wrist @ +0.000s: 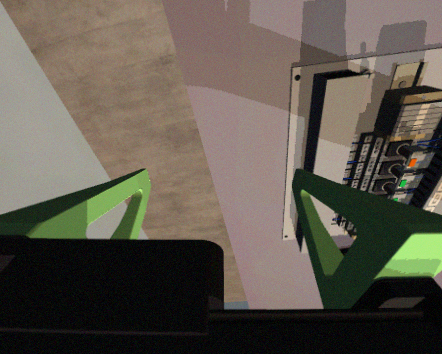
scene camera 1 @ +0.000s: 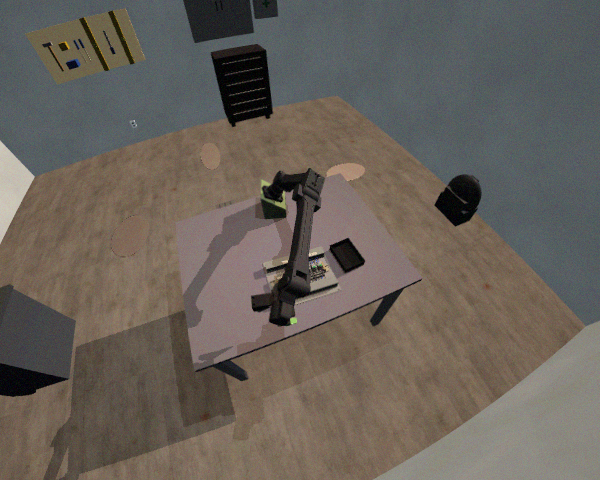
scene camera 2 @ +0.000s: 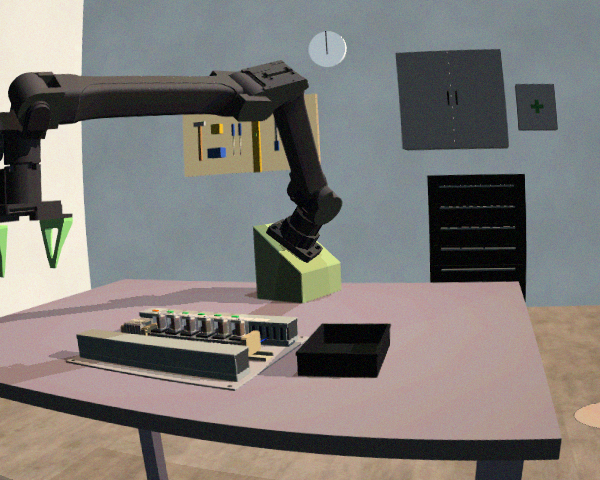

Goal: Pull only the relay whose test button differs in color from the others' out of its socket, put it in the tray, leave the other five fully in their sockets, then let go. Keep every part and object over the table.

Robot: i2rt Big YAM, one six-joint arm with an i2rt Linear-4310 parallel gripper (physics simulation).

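Frame: origin at the arm's base, x ahead, y left, z up, level; metres.
Where they show: gripper, fingertip midpoint: (wrist: 221, 176) (scene camera 2: 28, 272); arm's base, link origin: (scene camera 1: 272, 194) (scene camera 2: 293, 242).
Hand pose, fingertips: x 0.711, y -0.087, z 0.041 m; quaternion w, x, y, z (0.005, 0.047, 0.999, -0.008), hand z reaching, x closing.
Things, the pixels of their top centre, and the offset from my fingertips. "spot": a spot on its surface instead. Level surfaces: height alone.
- relay with the orange test button, top centre: (wrist: 419, 162) (scene camera 2: 158, 309) dy +0.064, dx -0.225, dz -0.094 m
- black tray, surface spot: (scene camera 2: 343, 349) spot: dy +0.353, dx -0.309, dz -0.160 m
- long grey wire duct, top centre: (scene camera 2: 154, 340) (wrist: 325, 190) (scene camera 1: 306, 288) dy +0.119, dx -0.138, dz -0.120 m
- table's, surface height: dz -0.163 m
The relay with the orange test button (scene camera 2: 156, 319) (wrist: 412, 162) stands in its socket at the end of the relay row, beside the terminal blocks. The other relays (scene camera 2: 202, 325) in the row have green buttons and stand upright in their sockets. In the wrist view the near green-button relay (wrist: 403, 183) is beside the orange one, and the rest are partly hidden behind a finger. The black tray (scene camera 1: 347, 255) (scene camera 2: 343, 349) stands beside the panel and looks empty. My gripper (scene camera 2: 27, 270) (wrist: 221, 176) is open and empty, high above the table's front edge, off to the side of the panel.
The panel's base plate (scene camera 1: 331, 286) (scene camera 2: 230, 385) (wrist: 290, 150) carries a long grey wire duct (scene camera 2: 160, 354) (wrist: 335, 115) in front of the relays and another duct (scene camera 2: 285, 330) behind them. The green arm base (scene camera 1: 273, 207) (scene camera 2: 320, 285) stands at the table's (scene camera 1: 225, 260) (scene camera 2: 425, 395) back edge.
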